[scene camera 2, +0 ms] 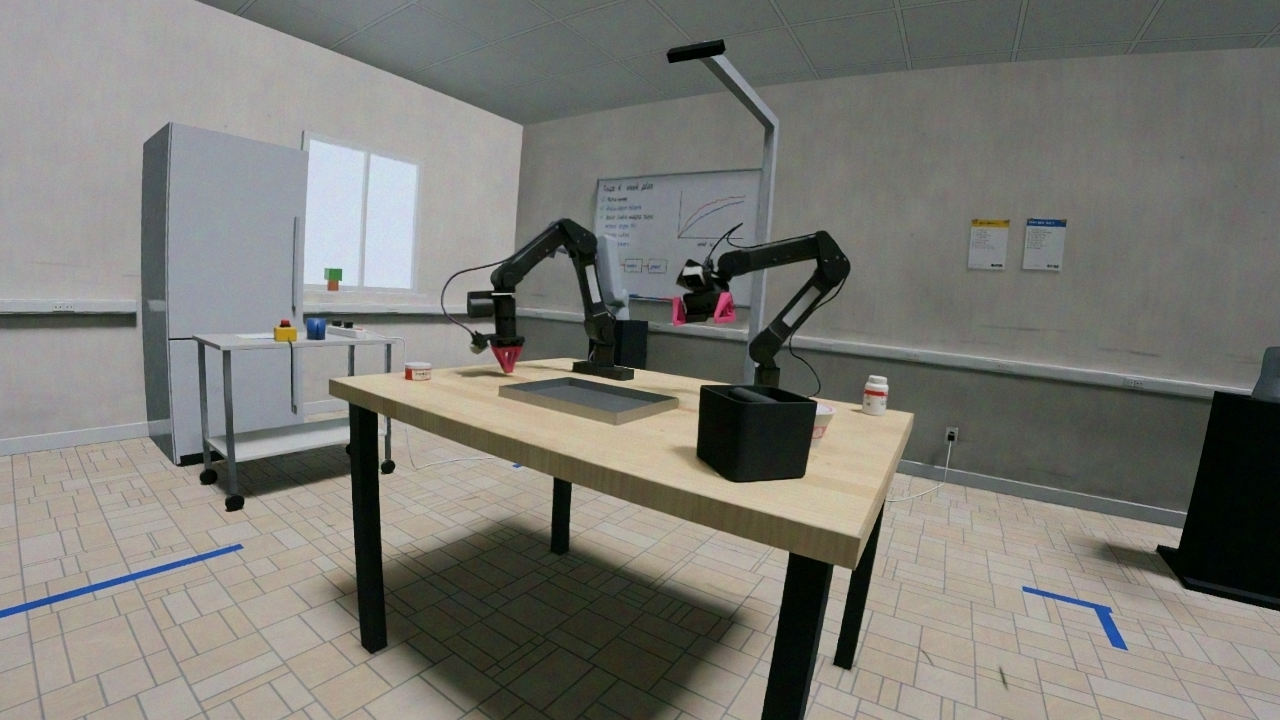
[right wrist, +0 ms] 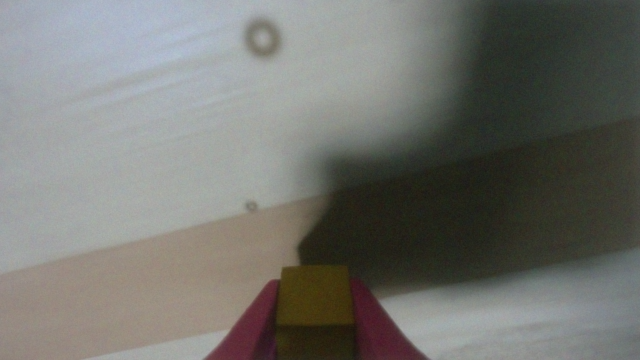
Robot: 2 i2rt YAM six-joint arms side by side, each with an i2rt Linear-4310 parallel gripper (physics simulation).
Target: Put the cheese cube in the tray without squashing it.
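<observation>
The yellow cheese cube point(right wrist: 315, 296) is at the bottom middle of the right wrist view, with a pink finger against each side. My right gripper point(scene camera 2: 507, 365) point(right wrist: 315, 293) is shut on it, pointing down at tabletop height near the table's back left. The cube cannot be made out in scene camera 2, and whether it touches the table is unclear. The shallow grey tray point(scene camera 2: 617, 418) lies on the table to the right of my right gripper in that picture. My left gripper point(scene camera 2: 702, 313) is open, high above the table behind the tray, with no object visible between its fingers.
A deep black bin point(scene camera 2: 756, 438) stands at the table's front right, with a red and white container point(scene camera 2: 822, 420) partly hidden behind it. A white bottle point(scene camera 2: 875, 395) stands near the right edge. A small red and white tub point(scene camera 2: 417, 370) stands at the left edge.
</observation>
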